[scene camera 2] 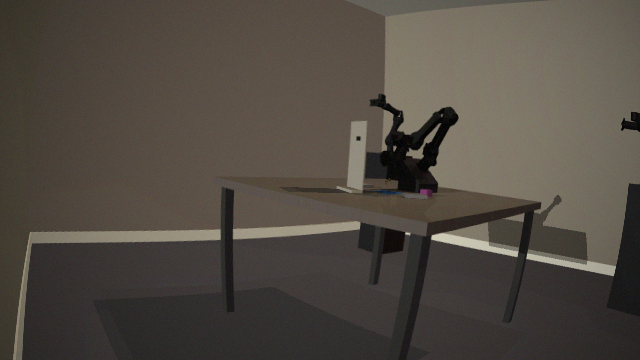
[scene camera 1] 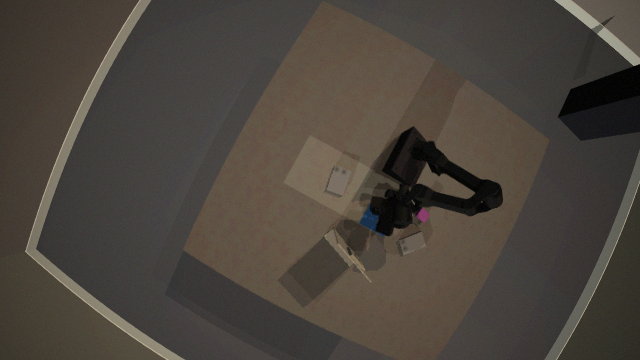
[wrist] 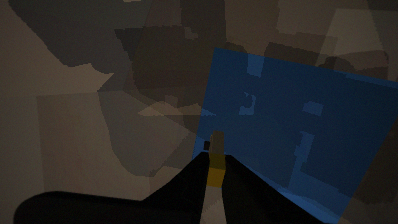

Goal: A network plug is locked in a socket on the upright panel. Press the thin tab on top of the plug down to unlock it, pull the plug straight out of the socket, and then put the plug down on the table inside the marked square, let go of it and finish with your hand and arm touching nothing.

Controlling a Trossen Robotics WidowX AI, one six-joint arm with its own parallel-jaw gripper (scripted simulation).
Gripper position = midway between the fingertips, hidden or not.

I see my gripper (scene camera 1: 380,221), a network plug (wrist: 217,167), a blue marked square (wrist: 311,133) and an upright white panel (scene camera 2: 358,133).
My gripper also shows in the wrist view (wrist: 214,161).
